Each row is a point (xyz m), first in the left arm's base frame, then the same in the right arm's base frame.
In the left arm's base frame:
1: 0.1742 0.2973 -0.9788
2: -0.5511 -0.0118 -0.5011
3: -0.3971 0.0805 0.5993
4: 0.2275 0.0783 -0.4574
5: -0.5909 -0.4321 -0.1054
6: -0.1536 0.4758 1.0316
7: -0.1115 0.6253 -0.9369
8: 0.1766 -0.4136 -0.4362
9: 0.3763 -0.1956 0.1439
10: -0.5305 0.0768 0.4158
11: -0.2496 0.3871 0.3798
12: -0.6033 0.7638 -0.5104
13: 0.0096 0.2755 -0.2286
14: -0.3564 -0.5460 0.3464
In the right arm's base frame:
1: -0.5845 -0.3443 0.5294
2: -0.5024 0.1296 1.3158
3: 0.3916 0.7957 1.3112
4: -0.0800 -0.1769 0.7295
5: -0.0743 0.1439 1.7048
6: 0.7166 1.1821 0.9270
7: -0.8210 0.0214 0.4937
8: 0.0802 -0.4340 1.1209
9: 0.5565 -0.0401 0.9163
10: 0.1803 0.7454 1.3766
11: 0.1963 0.7695 0.9575
12: -0.8080 0.6162 0.7922
13: -0.0910 0.1932 0.7700
14: 0.4382 0.2408 1.6958

